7 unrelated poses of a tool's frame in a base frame.
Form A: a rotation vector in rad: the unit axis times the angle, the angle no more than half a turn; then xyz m.
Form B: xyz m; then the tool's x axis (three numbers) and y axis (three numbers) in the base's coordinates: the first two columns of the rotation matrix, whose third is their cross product. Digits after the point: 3 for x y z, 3 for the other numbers.
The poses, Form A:
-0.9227 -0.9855 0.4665 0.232 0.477 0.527
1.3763 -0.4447 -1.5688 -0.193 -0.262 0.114
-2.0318 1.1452 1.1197 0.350 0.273 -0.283
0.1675 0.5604 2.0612 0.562 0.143 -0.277
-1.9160 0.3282 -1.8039 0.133 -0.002 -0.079
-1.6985 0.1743 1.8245 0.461 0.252 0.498
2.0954 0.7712 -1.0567 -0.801 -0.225 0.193
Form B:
0.232 0.477 0.527 0.500 0.706 0.502 0.059 0.550 -0.833
-0.193 -0.262 0.114 0.104 -0.828 -0.551 0.416 -0.467 0.780
0.350 0.273 -0.283 0.291 -0.415 -0.862 -0.871 -0.488 -0.059
0.562 0.143 -0.277 -0.532 0.841 -0.104 -0.777 -0.436 0.454
0.133 -0.002 -0.079 0.100 -0.488 0.867 0.152 -0.854 -0.498
0.461 0.252 0.498 0.031 0.352 -0.935 -0.523 -0.792 -0.316
-0.801 -0.225 0.193 0.500 0.206 -0.841 0.738 -0.609 0.290

